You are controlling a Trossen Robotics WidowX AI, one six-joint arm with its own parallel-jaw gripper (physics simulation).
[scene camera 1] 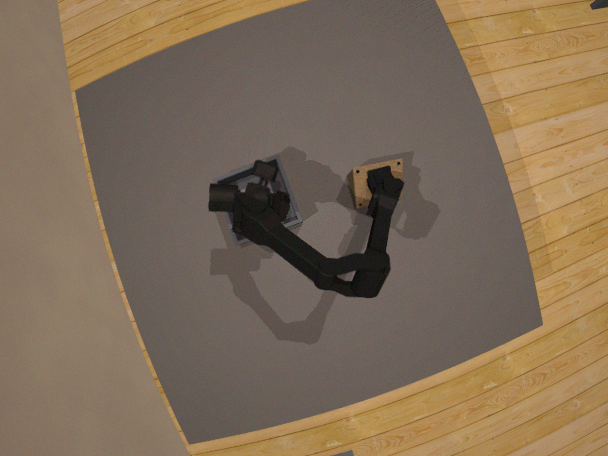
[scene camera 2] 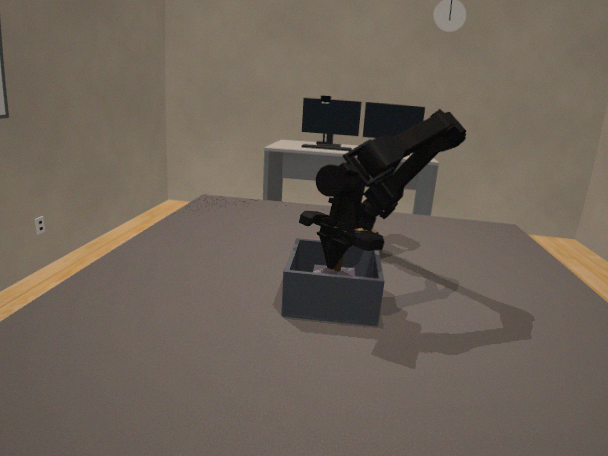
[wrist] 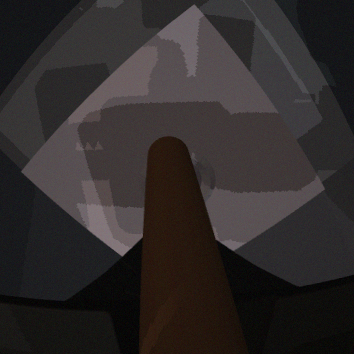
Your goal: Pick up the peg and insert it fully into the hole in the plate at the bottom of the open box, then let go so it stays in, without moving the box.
Labels:
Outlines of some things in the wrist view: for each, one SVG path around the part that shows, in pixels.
The gripper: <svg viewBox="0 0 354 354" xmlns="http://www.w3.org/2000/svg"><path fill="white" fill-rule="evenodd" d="M216 240L249 354L354 354L354 274L297 286L254 265ZM142 237L104 273L64 301L0 294L0 354L138 354Z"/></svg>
A blue-grey box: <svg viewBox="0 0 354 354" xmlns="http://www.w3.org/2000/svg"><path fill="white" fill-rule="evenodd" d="M0 0L0 294L64 301L99 277L121 257L120 254L56 204L29 180L21 170L65 119L114 70L193 4L224 38L257 81L295 137L325 188L280 221L233 251L254 265L297 286L354 274L354 0Z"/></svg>

